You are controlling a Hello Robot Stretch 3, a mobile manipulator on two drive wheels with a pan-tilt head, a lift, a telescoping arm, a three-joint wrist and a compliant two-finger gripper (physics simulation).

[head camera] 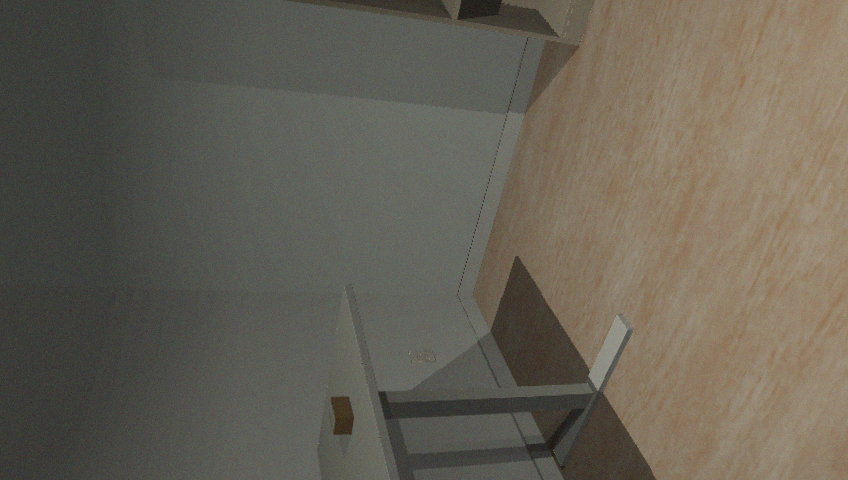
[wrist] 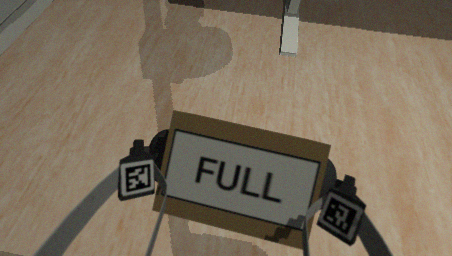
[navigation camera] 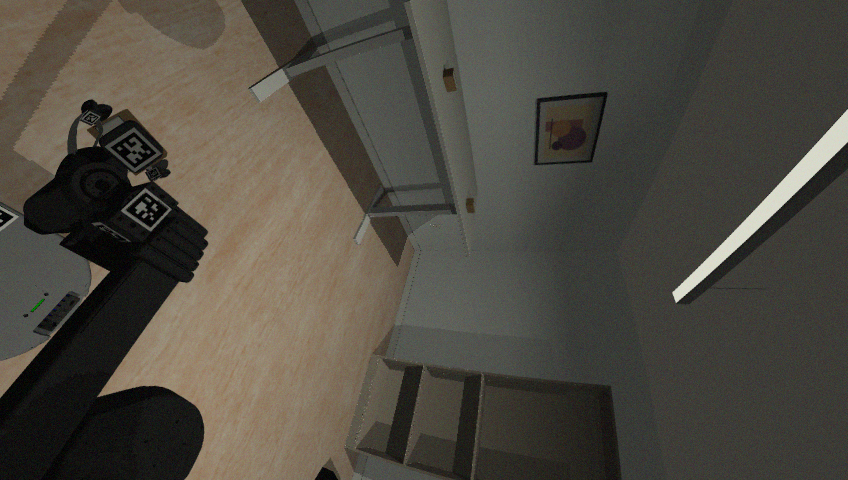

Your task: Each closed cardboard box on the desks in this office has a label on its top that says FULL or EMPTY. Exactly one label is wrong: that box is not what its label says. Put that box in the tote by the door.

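Places are measured from the robot's base along level axes (x ahead, y left, z up), in metres.
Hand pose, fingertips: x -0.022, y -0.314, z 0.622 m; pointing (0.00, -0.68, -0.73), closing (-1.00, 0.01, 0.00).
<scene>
Each offset is from my fingertips to the centre of the thing. "spot": to the spot under its first point. Level surfaces: height alone.
A brown cardboard box @[0.000 m ahead, 0.016 m left, 0.021 m up] (navigation camera: 113, 126) (wrist: 240, 135) with a white label reading FULL is between the two fingers of my gripper (navigation camera: 127, 141) (wrist: 239, 160). The gripper is shut on it, with a fingertip pressed against each short side, above the floor. Two more brown boxes are on the white desk @[0.328 m up] (head camera: 351, 368) (navigation camera: 456, 130) along the wall: one box @[0.411 m back, 1.100 m right, 0.353 m up] (navigation camera: 449, 79) is nearer, and the other box @[1.224 m back, 1.015 m right, 0.353 m up] (head camera: 341, 415) (navigation camera: 470, 205) is near the desk's far end. Their labels cannot be read from here. The tote and the door do not show in these views.
The desk's leg @[spot: 1.390 m back, 1.157 m right, 0.185 m down] (head camera: 487, 401) (navigation camera: 410, 209) ends in a foot @[spot: 1.401 m back, 0.965 m right, 0.597 m down] (head camera: 609, 353) (navigation camera: 361, 228) sticking out over the wooden floor. An open shelf unit (head camera: 505, 32) (navigation camera: 477, 416) stands against the adjoining wall. A framed picture (navigation camera: 568, 133) hangs above the desk.
</scene>
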